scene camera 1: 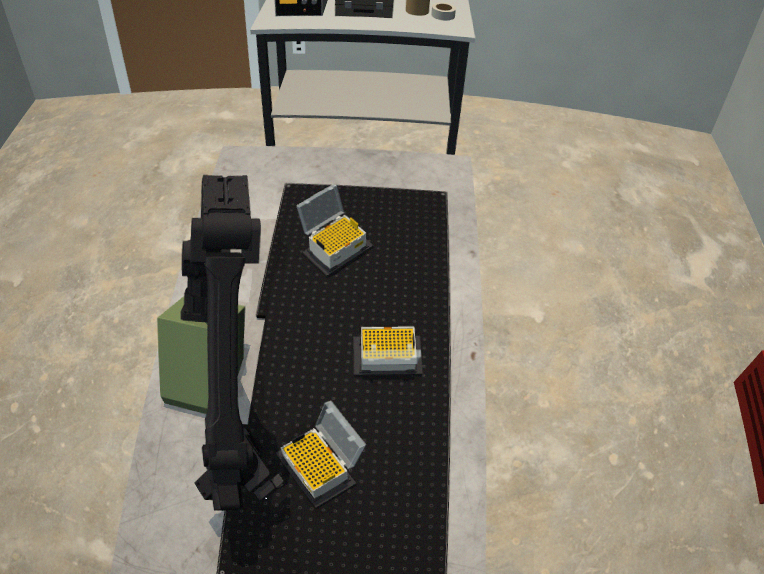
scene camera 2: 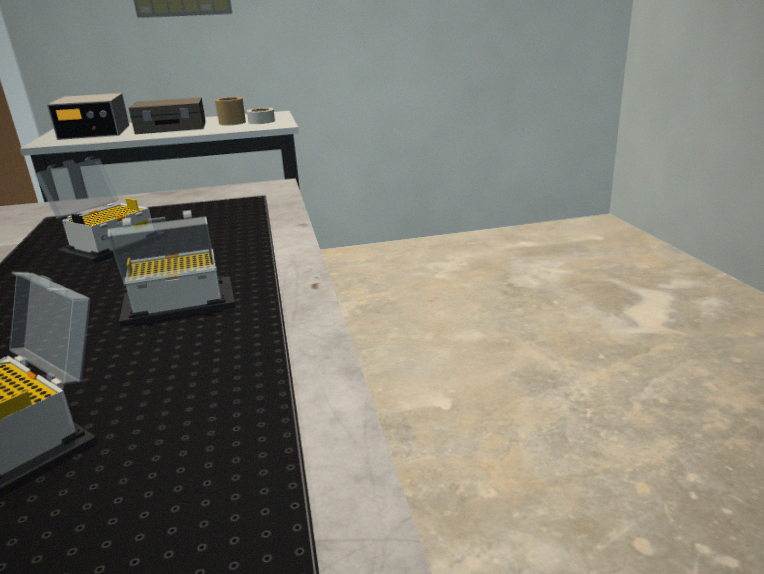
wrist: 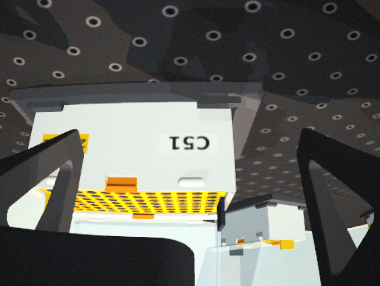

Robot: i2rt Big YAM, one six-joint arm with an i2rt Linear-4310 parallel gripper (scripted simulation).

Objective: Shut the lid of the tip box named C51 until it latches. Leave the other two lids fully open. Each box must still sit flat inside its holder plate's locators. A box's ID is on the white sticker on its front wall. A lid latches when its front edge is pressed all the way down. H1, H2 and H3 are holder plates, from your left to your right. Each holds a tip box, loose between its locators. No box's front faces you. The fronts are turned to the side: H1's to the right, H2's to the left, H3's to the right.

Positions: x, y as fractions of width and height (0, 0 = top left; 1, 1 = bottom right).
Labels:
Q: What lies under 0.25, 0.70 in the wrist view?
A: A yellow tip rack.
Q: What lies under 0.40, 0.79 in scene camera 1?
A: A yellow tip rack.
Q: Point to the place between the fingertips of my gripper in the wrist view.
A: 0.50, 0.49

